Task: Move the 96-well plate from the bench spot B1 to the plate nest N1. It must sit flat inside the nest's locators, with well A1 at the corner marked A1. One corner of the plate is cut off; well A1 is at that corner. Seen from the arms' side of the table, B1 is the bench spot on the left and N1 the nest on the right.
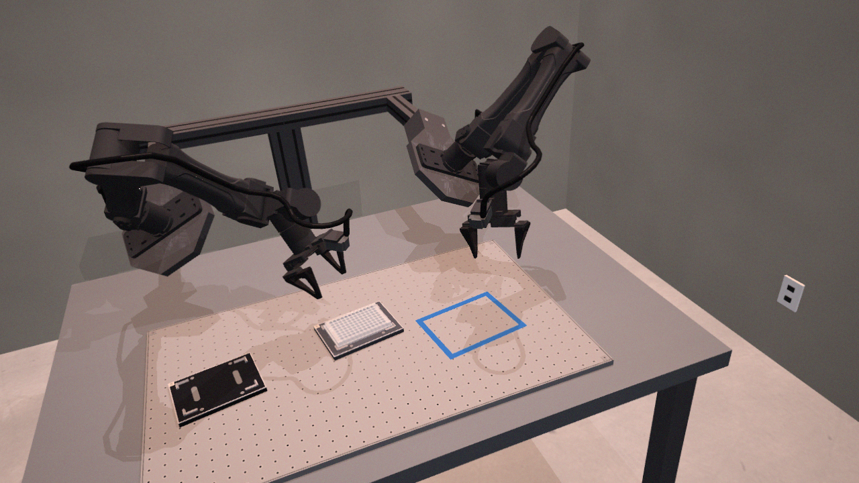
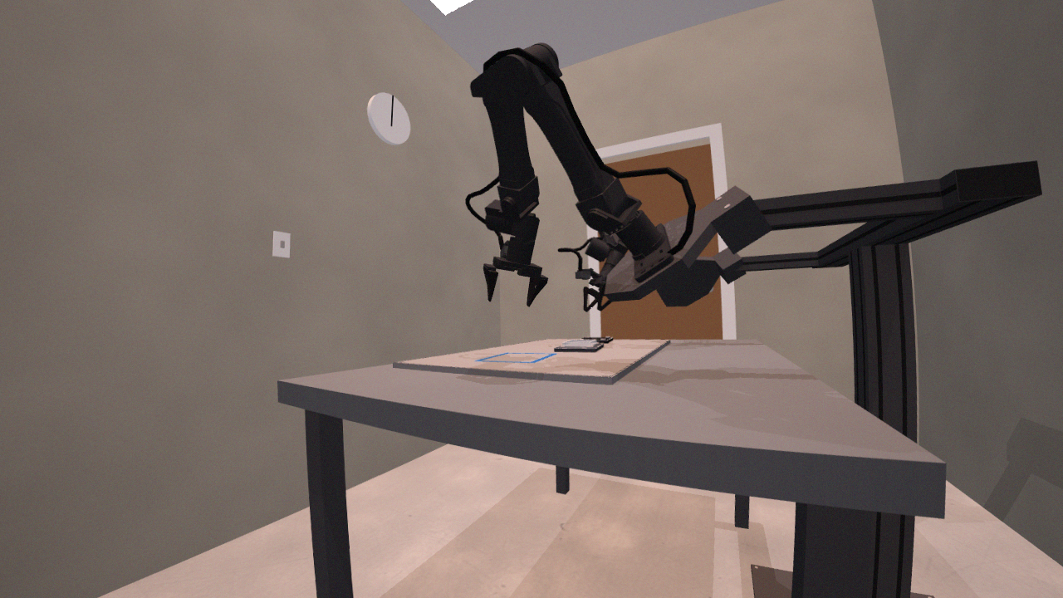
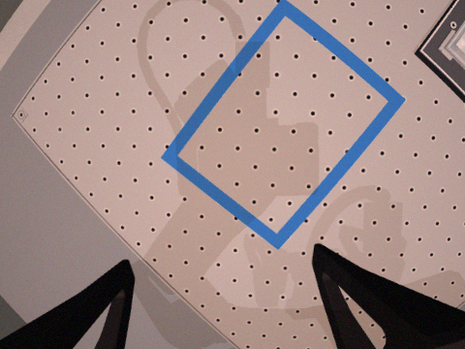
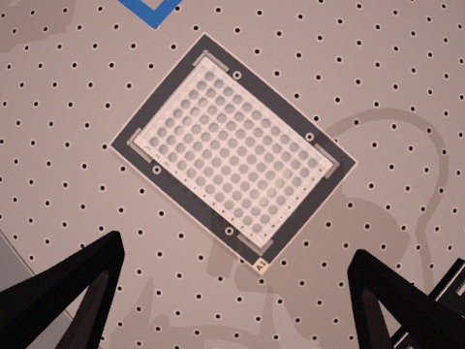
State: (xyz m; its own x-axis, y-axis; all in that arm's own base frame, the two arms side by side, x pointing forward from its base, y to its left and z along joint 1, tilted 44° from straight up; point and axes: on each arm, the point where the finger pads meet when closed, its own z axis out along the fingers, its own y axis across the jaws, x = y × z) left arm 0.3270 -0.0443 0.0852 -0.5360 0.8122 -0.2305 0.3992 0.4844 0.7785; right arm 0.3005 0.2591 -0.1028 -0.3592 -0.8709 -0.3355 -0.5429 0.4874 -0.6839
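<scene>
The 96-well plate lies 30 mm ahead of my right hand, 40 mm to the left of it and 100 mm below it.
</scene>
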